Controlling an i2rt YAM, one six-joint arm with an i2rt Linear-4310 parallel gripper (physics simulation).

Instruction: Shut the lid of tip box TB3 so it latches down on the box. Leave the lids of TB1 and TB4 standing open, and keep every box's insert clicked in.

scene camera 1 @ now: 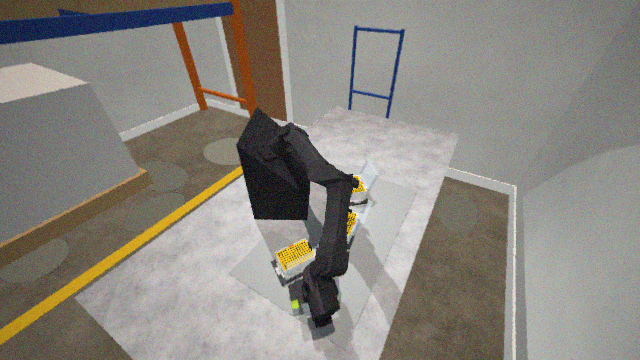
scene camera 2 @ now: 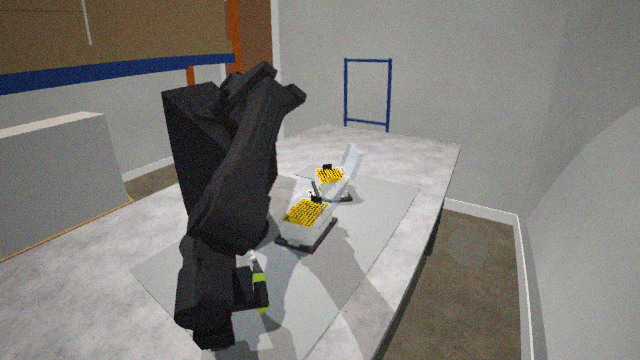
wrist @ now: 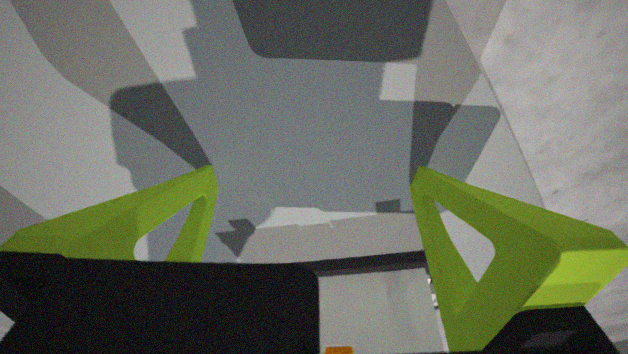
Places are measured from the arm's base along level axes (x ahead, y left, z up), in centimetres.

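Pixels of known places: gripper, fingertip midpoint: (scene camera 2: 234, 315) (wrist: 314, 176); arm's base at its link origin: (scene camera 1: 273, 149) (scene camera 2: 216, 115).
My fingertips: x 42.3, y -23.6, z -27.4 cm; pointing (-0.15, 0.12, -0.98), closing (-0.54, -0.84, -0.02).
Ahead of a thing's pixels: the offset from my fingertips to its top centre. "*": to the spot under its first point. Level surfaces: height alone.
The labels TB1, TB3 and TB4 cannot be read. The nearest tip box (scene camera 1: 295, 256) (wrist: 375, 307) has a yellow insert; the arm hides most of it in scene view 2, and its lid cannot be made out. The middle box @(dx -9.4, dy +28.1, dz +7.5 cm) (scene camera 1: 351, 223) (scene camera 2: 306, 220) has a yellow insert and a clear raised lid, partly hidden. The far box @(dx -19.8, dy +49.0, dz +7.5 cm) (scene camera 1: 359, 186) (scene camera 2: 329, 176) has its clear lid @(* dx -15.8, dy +55.2, dz +10.5 cm) (scene camera 1: 369, 173) (scene camera 2: 352, 161) standing open. My gripper (wrist: 314, 176) is open, with nothing between its lime fingertips. It is low over the mat, beside the nearest box on the side away from the other boxes.
The boxes stand on a light grey mat @(dz +0.1 cm) (scene camera 1: 395, 200) (scene camera 2: 385, 200) on a marbled table @(dz -0.2 cm) (scene camera 1: 165, 295) (scene camera 2: 115, 250). The black arm (scene camera 1: 335, 220) (scene camera 2: 225, 200) reaches over the near part and covers some of the boxes. The table's long edge runs along the right in scene view 2.
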